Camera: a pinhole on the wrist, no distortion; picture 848 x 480 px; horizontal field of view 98.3 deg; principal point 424.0 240.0 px. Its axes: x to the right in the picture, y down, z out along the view. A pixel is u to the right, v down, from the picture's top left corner.
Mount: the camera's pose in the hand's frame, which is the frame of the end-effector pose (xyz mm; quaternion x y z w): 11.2 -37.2 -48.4 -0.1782 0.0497 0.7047 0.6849
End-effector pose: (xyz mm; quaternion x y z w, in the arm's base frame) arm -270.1 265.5 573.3 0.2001 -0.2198 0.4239 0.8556
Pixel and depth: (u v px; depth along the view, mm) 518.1 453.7 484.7
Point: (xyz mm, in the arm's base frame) -704.6 -5.3 672.1
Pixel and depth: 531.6 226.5 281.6
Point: -431.4 219.2 733.1
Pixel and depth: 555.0 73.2 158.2
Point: -317.6 289.3 690.2
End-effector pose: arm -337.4 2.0 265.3 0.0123 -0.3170 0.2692 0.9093
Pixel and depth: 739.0 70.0 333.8
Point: -556.2 311.0 431.7
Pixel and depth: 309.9 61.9 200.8
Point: -377.7 -21.8 450.6
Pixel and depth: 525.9 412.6 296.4
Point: -618.8 -11.2 283.0
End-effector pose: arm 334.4 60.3 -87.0 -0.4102 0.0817 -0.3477 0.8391
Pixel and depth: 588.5 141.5 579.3
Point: 768.5 465.8 -93.4
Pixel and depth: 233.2 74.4 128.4
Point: 381.6 72.1 28.7
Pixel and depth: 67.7 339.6 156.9
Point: 279.0 130.1 95.0
